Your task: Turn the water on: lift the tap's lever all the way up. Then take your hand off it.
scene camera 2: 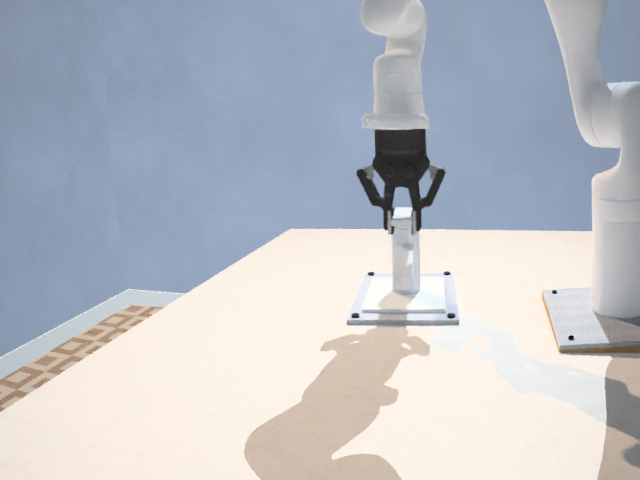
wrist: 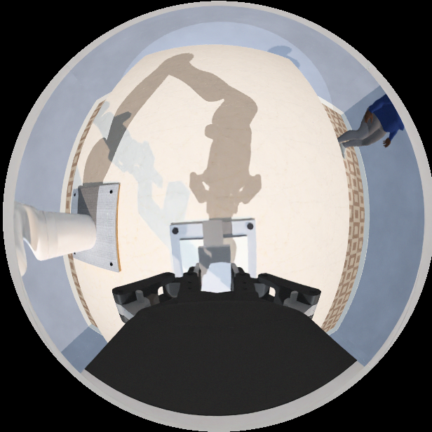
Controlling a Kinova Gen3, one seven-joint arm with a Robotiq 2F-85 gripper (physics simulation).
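Pixels of known places: gripper, fingertip midpoint: [scene camera 2: 402,233]; arm's base at its link origin: [scene camera 2: 619,305].
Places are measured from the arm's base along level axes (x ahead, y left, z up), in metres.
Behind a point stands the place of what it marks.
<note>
A white tap [scene camera 2: 405,271] {z 0.059, x 0.327, y 0.078 m} stands upright on a light square base plate [scene camera 2: 402,321] {z -0.015, x 0.328, y 0.091 m} [wrist: 252,260]. The tap's lever [scene camera 2: 403,212] {z 0.135, x 0.347, y 0.016 m} [wrist: 217,283] is the pale block at its top; its exact tilt is hard to tell. My gripper [scene camera 2: 402,225] {z 0.106, x 0.341, y 0.041 m} [wrist: 215,270] points straight down over the tap, with one finger on each side of the lever, and is shut on it. In the wrist view the lever's pale top shows between the fingertips. The gripper's black body hides the far part of the tap there.
A white arm's base stands on a grey mounting plate [scene camera 2: 573,330] {z -0.008, x 0.075, y 0.089 m} [wrist: 107,230], right of the tap in the scene view and left in the wrist view. The cream table [scene camera 2: 180,392] {z -0.021, x 0.514, y 0.378 m} [wrist: 295,150] carries the arm's shadow. A person [wrist: 372,125] stands beyond the table edge in the wrist view.
</note>
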